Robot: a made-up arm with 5 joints.
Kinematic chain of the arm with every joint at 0, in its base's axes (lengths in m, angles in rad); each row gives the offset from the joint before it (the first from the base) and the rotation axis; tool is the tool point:
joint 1: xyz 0 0 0.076 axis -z
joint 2: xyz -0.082 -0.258 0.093 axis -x
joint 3: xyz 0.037 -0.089 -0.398 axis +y
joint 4: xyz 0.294 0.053 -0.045 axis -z
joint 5: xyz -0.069 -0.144 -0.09 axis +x
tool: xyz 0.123 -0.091 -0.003
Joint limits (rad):
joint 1: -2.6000..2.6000
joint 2: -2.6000..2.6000
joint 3: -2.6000..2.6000
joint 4: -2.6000..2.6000
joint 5: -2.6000..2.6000
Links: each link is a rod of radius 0.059 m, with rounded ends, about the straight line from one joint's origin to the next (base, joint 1, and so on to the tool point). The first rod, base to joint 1, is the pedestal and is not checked.
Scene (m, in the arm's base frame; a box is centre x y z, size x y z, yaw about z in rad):
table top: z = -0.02
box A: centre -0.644 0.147 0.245 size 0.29 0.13 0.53 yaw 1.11
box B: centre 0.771 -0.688 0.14 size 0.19 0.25 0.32 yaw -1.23
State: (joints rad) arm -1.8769 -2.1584 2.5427 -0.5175 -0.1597
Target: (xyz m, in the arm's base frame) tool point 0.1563 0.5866 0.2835
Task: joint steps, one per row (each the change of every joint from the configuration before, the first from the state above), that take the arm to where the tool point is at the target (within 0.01 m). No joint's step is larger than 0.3 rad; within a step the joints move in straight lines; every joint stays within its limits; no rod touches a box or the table.
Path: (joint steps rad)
1: 0.0851 -0.0883 -0.2964 0.0119 -0.0958
2: 0.0850 -0.0883 -0.2964 0.0118 -0.0958
3: 0.0851 -0.0884 -0.2963 0.0119 -0.0957
4: 0.0850 -0.0883 -0.2964 0.0119 -0.0958
5: 0.0851 -0.0883 -0.2964 0.0118 -0.0958
6: 0.2491 0.1100 -0.0139 -0.0169 0.0322
7: 0.2490 0.1101 -0.0140 -0.0170 0.0321
8: 0.2491 0.1100 -0.0139 -0.0169 0.0322
9: 0.2491 0.1101 -0.0140 -0.0169 0.0321
10: 0.2491 0.1100 -0.0139 -0.0170 0.0322
11: 0.2491 0.1101 -0.0140 -0.0169 0.0321

